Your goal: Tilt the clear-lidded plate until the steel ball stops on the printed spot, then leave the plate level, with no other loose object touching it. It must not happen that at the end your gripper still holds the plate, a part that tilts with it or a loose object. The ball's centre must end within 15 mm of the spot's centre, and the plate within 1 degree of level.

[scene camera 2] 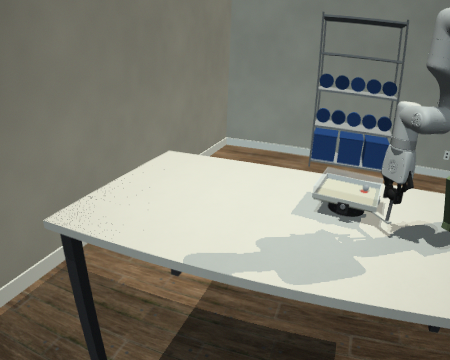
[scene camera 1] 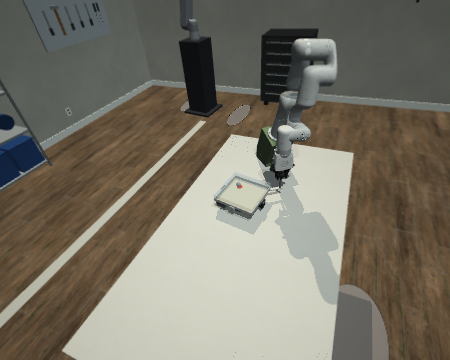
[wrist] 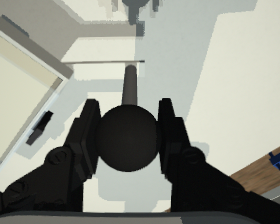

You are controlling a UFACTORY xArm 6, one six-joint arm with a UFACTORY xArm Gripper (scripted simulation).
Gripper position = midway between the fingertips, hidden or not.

Observation:
I see my gripper [scene camera 2: 391,200].
My gripper shows as well in the wrist view [wrist: 129,115].

